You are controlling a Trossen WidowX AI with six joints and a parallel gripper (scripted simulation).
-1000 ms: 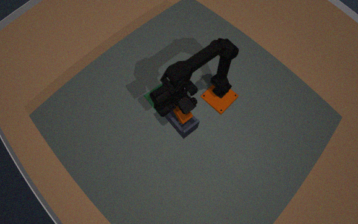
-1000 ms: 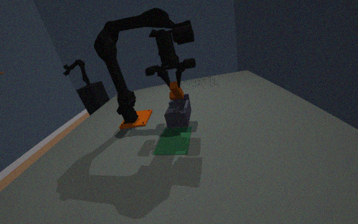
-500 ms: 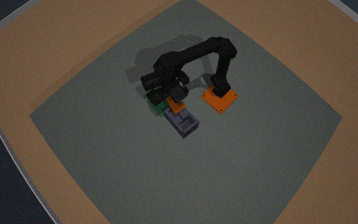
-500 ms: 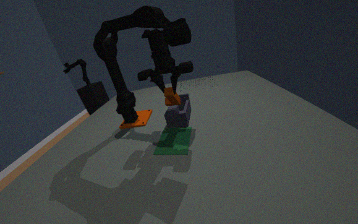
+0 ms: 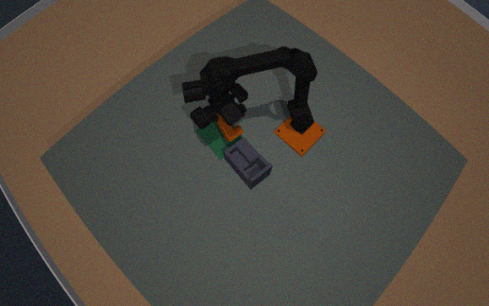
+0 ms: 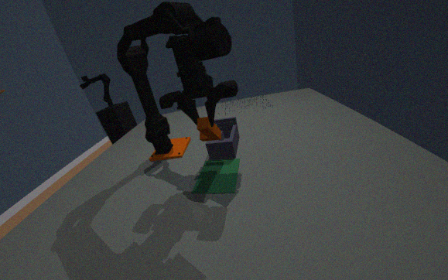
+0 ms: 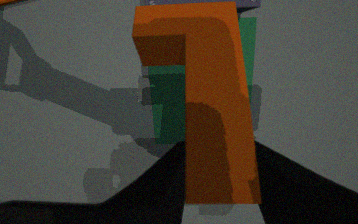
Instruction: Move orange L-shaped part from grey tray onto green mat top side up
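Right now my gripper tip is 1 cm to the left of the green mat and 17 cm above it. Round my gripper tip: orange L-shaped part (1 cm behind, 3 cm to the left, 3 cm below).
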